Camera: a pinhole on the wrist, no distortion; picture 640 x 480 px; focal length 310.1 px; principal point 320.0 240.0 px. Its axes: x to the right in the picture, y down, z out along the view. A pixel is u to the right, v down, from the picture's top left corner.
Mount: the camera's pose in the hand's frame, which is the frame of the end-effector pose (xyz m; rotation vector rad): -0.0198 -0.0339 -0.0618 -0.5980 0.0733 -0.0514
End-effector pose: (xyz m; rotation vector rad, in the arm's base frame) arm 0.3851 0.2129 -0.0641 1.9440 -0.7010 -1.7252
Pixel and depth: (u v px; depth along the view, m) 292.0 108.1 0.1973
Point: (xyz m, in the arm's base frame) 0.2343 0.2215 -0.0587
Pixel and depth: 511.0 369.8 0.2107
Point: 0.3305 0.0166 -0.0766
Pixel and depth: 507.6 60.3 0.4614
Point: -0.0383 0.0421 -0.3504
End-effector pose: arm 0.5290 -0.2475 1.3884 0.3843 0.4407 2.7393
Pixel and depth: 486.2 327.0 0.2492
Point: 0.3922 -0.3107 1.5585
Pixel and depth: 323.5 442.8 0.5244
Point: 0.3942 -0.6737 1.7452
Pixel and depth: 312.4 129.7 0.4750
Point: 0.6321 -0.2222 1.8110
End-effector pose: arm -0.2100 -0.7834 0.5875 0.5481 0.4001 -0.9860
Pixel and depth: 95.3 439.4 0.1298
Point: -0.1610 -0.6683 0.6740
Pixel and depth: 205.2 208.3 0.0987
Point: -0.2186 -0.7607 0.6396
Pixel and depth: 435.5 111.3 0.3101
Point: -0.1105 -1.0074 0.7361
